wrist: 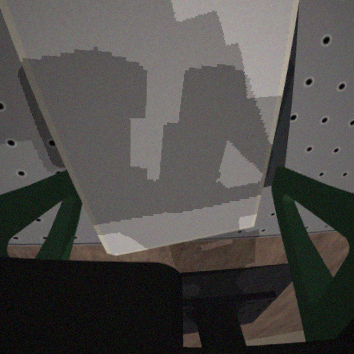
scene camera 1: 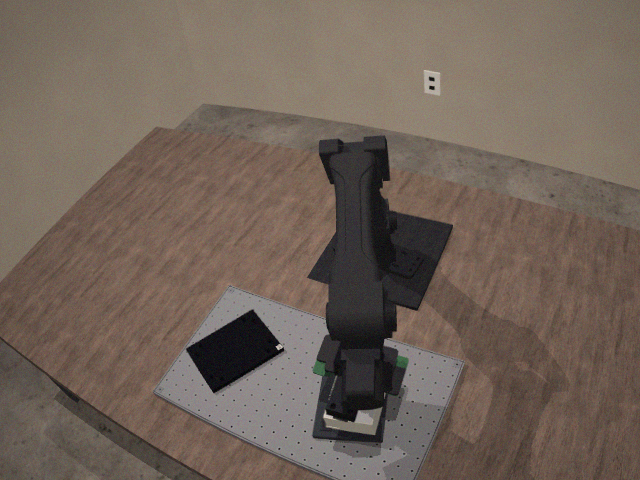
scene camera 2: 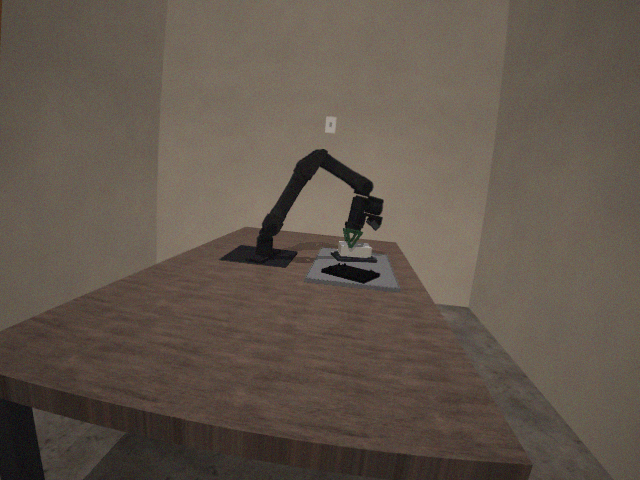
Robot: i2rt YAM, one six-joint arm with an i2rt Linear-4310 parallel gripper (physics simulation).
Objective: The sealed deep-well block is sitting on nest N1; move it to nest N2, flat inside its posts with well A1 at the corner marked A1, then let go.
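Places are measured from the arm's base along level axes (x ahead, y left, z up), in centimetres.
Pixels of known places: gripper, fingertip midpoint: (wrist: 177,176) (scene camera 2: 348,247); arm's base at its link origin: (wrist: 212,305) (scene camera 1: 377,254) (scene camera 2: 264,255).
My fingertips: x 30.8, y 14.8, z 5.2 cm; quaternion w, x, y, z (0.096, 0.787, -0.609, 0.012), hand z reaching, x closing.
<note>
Ahead of a thing's pixels: the offset from my fingertips to its top centre. "pt": to the spot under its first point. Level surfaces: height alone.
The sealed deep-well block @(dx +2.3, dy +1.0, dz +1.6 cm) (scene camera 1: 356,425) (scene camera 2: 362,251) (wrist: 200,30) is a pale box with a light flat top. It sits on nest N1 (scene camera 1: 318,431) (scene camera 2: 370,259) (wrist: 283,150), a dark grey plate. My gripper (scene camera 1: 360,364) (scene camera 2: 352,244) (wrist: 177,176) is open, its green fingers pointing down at the arm-side end of the block, one on each side of it. The left finger is very near the block's edge in the wrist view; contact cannot be told. Nest N2 @(dx +5.2, dy -25.9, dz -2.2 cm) (scene camera 1: 235,351) (scene camera 2: 348,272) is a black plate with small posts and a white marker @(pt dx +0.2, dy -18.0, dz -3.2 cm) (scene camera 1: 279,347) at one corner. Well A1 is not discernible.
Both nests stand on a grey perforated board @(dx +3.8, dy -10.1, dz -4.3 cm) (scene camera 1: 289,403) (scene camera 2: 330,280) (wrist: 325,100) on the wooden table @(dz -5.7 cm) (scene camera 1: 206,206) (scene camera 2: 232,335). N2 lies turned at an angle to N1. The arm's dark base plate (scene camera 1: 429,232) (scene camera 2: 235,255) lies behind the board.
</note>
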